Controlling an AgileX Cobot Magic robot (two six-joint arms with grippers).
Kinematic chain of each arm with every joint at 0, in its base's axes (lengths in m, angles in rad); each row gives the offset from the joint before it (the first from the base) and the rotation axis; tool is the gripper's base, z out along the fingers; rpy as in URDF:
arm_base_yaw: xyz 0 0 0.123 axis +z
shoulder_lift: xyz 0 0 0 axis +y
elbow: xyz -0.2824 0 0.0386 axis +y
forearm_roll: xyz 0.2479 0 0.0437 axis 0.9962 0 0.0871
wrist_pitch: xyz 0 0 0 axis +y
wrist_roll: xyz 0.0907 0 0.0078 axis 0.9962 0 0.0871
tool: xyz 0 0 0 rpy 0 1.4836 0
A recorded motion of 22 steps. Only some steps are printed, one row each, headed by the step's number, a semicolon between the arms.
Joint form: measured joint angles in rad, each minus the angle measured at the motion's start. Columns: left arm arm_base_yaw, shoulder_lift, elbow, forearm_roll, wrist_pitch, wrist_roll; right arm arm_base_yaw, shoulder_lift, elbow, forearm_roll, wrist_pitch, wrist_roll.
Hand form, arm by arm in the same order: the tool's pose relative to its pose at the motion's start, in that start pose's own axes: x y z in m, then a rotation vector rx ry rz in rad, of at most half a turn. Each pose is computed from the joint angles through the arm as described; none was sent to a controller.
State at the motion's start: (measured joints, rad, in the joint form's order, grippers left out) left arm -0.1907 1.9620 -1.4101 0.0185 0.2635 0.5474; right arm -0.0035 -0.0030 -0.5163 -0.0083 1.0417 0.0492
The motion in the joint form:
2: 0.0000 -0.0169 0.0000 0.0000 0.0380 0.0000; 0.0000 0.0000 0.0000 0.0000 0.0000 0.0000
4: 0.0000 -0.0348 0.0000 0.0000 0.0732 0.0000; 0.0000 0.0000 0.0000 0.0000 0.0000 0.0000
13: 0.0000 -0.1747 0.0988 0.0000 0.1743 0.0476; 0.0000 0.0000 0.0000 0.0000 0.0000 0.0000
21: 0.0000 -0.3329 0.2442 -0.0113 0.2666 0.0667; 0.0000 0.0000 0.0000 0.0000 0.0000 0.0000
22: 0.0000 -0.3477 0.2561 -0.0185 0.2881 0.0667; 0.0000 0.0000 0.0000 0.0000 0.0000 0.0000
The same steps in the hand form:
2: -0.0008 0.0006 -0.0062 0.0107 0.0182 -0.0001; 0.0000 0.0000 0.0000 0.0000 0.0000 0.0000
4: -0.0020 0.0015 -0.0129 0.0195 0.0331 -0.0002; 0.0000 0.0000 0.0000 0.0000 0.0000 0.0000
13: 0.0049 -0.0024 -0.0554 0.0521 0.0835 0.0471; 0.0000 0.0000 0.0000 0.0000 0.0000 0.0000
21: 0.0251 -0.0155 -0.0982 0.1004 0.1469 0.0557; 0.0000 0.0000 0.0000 0.0000 0.0000 0.0000
22: 0.0276 -0.0174 -0.1024 0.1133 0.1607 0.0492; 0.0000 0.0000 0.0000 0.0000 0.0000 0.0000

